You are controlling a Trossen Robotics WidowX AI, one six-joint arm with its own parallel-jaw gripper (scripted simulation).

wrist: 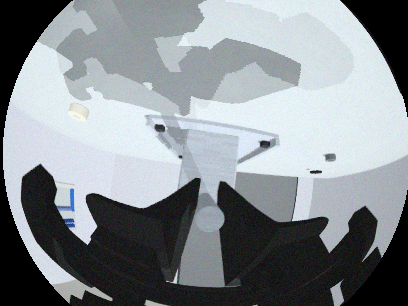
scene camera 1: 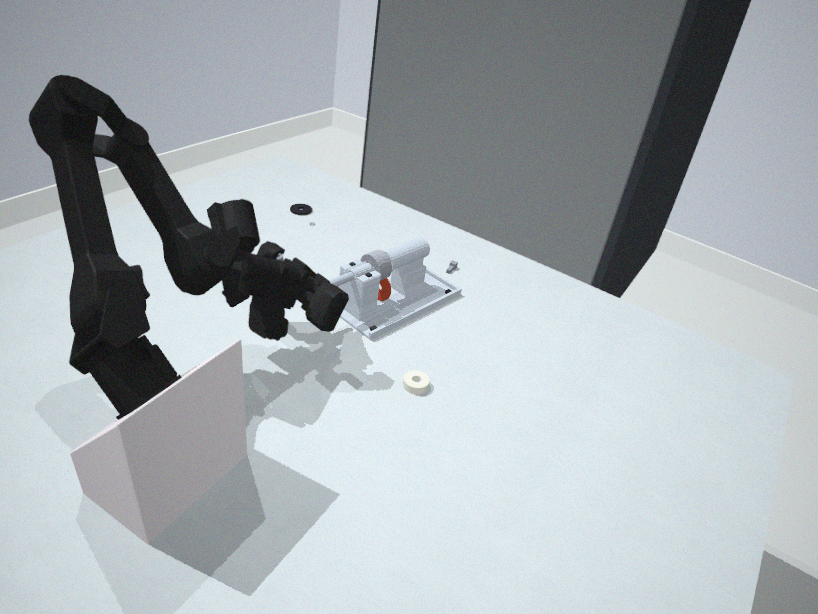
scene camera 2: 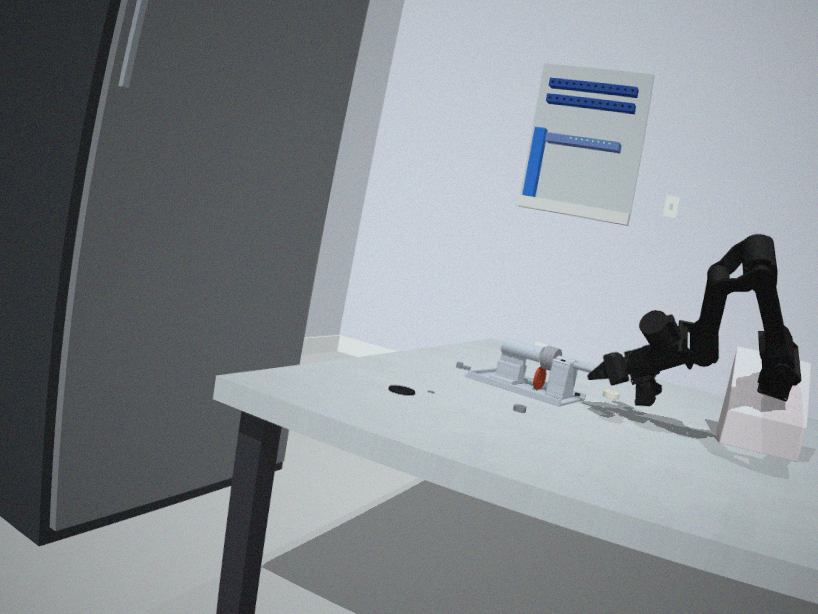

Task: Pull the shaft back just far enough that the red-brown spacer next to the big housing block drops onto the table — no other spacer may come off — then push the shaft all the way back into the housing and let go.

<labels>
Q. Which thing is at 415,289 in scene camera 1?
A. A housing block.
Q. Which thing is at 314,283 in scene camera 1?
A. My gripper.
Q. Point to a grey shaft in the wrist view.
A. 209,217
</labels>
